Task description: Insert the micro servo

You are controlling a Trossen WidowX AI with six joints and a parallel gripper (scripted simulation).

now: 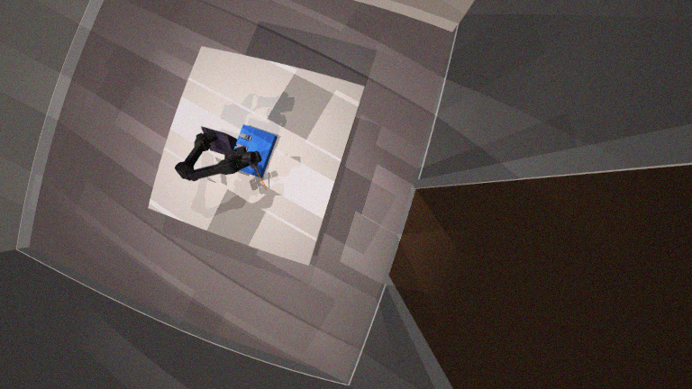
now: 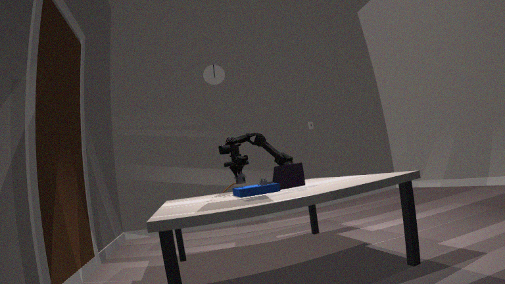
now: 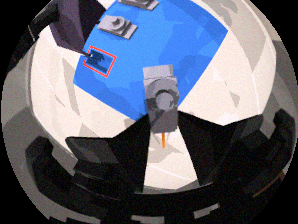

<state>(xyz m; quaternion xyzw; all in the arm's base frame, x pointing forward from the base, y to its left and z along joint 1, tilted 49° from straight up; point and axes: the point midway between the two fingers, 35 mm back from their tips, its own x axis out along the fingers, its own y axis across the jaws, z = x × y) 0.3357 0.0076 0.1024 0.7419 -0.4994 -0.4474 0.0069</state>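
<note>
The blue deck lies 100 mm below my gripper tip, 80 mm to the left of it and 40 mm behind it.
</note>
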